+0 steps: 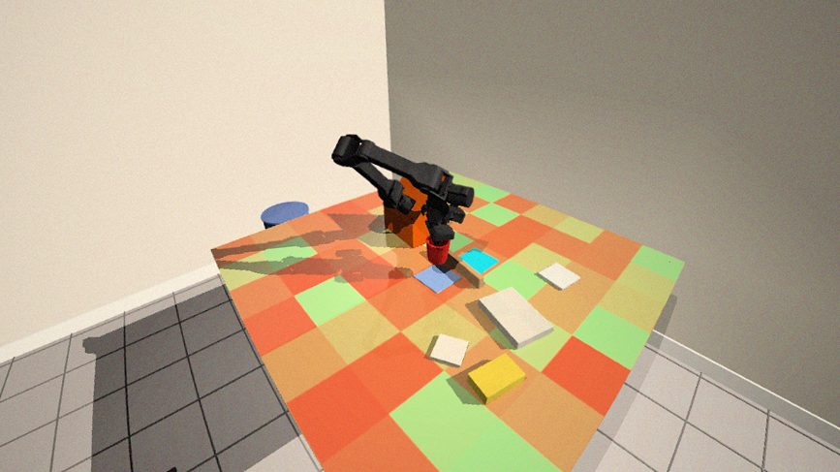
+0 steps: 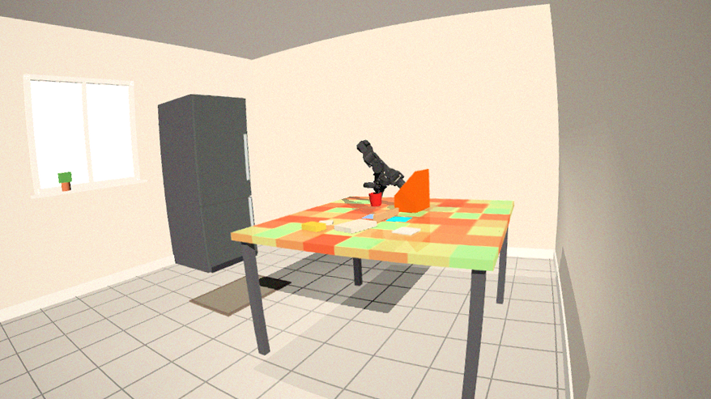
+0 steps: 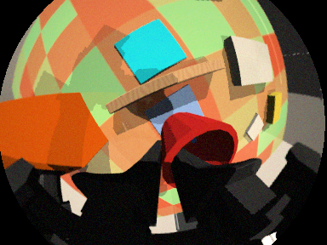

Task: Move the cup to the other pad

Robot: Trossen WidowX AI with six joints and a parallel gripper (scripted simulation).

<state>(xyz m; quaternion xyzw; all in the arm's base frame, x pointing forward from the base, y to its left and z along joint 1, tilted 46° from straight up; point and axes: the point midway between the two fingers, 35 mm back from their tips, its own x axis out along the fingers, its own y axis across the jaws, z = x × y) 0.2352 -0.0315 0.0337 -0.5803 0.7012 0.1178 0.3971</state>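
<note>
My gripper tip is 15 cm to the right of the cyan pad, 11 cm above it and 5 cm short of it. From my gripper tip the other things lie so: red cup 3 cm ahead, 2 cm to the right; then low wooden bar 9 cm below, 6 cm to the left, 4 cm ahead; then blue-grey pad 11 cm below, 4 cm ahead, 2 cm to the right.
</note>
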